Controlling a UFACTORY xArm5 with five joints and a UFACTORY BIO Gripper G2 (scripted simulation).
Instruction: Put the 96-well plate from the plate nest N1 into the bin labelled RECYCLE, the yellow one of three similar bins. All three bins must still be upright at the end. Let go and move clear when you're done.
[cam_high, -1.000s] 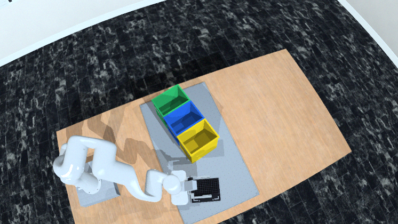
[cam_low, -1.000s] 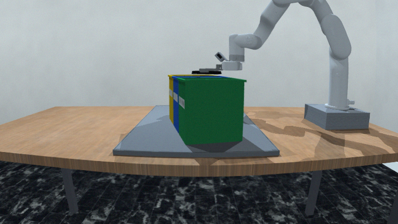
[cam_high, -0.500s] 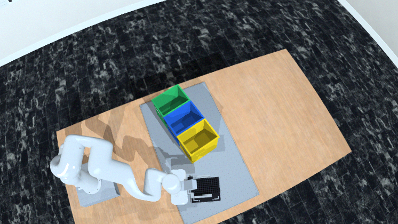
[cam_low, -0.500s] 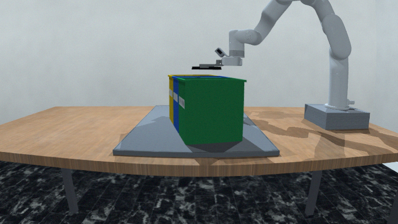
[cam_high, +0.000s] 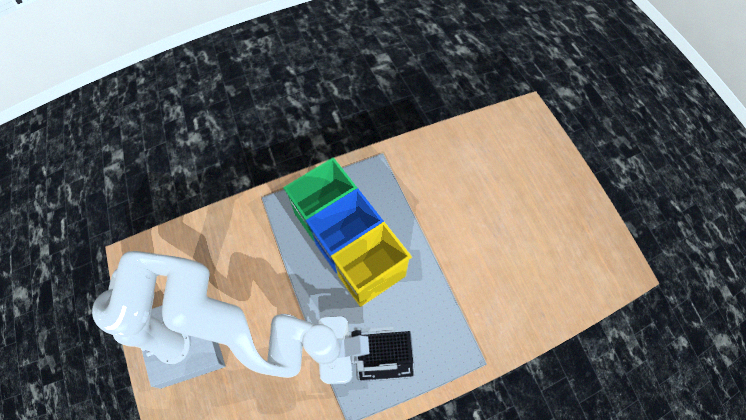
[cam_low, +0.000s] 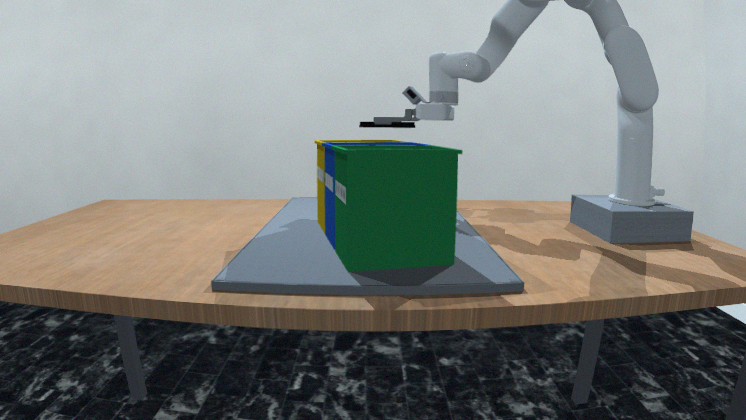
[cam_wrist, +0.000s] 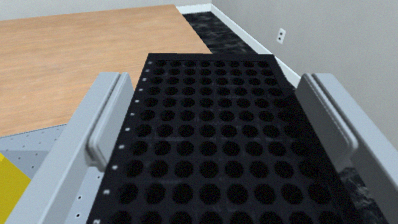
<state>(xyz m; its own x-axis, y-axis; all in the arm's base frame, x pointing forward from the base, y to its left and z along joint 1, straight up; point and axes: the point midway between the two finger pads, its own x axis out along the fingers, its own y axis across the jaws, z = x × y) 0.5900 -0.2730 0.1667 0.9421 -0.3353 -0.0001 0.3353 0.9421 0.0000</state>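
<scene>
My gripper is now 70 mm short of the yellow recycle bin, 260 mm to the right of it and 140 mm above it. Also, from my hand: black 96-well plate (10 mm below); plate nest N1 (220 mm below); blue bin (50 mm ahead, 390 mm to the left, 140 mm below).
</scene>
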